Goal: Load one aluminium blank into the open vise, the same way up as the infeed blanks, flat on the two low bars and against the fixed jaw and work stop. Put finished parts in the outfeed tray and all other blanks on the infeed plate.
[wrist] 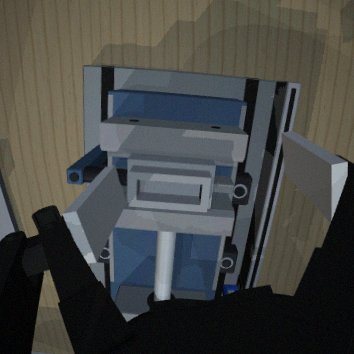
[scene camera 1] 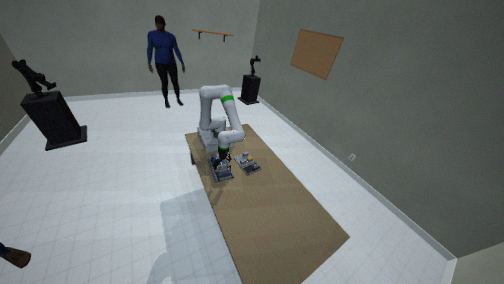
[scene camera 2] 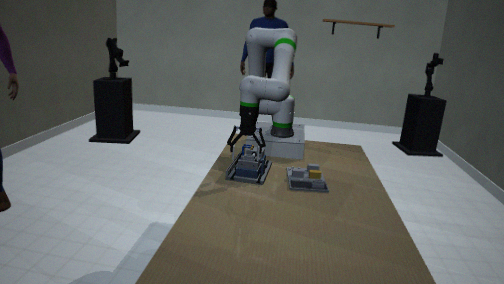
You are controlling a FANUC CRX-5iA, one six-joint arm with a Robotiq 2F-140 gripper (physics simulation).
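A grey part with a rectangular pocket sits in the vise between the fixed jaw and the screw-driven jaw. A black stop rod reaches toward its left side from a blue arm. My gripper is open, fingers wide apart, pointing down over the vise. The left finger pad is near the part's left side; the right pad stands far out to its right. Grey blanks and a yellow block stand on the infeed plate beside the vise.
The infeed plate and outfeed tray unit lies to the right of the vise in scene camera 2, with a dark recess at its front. A long slotted rail runs along the vise's right side. The arm's pedestal stands behind the vise.
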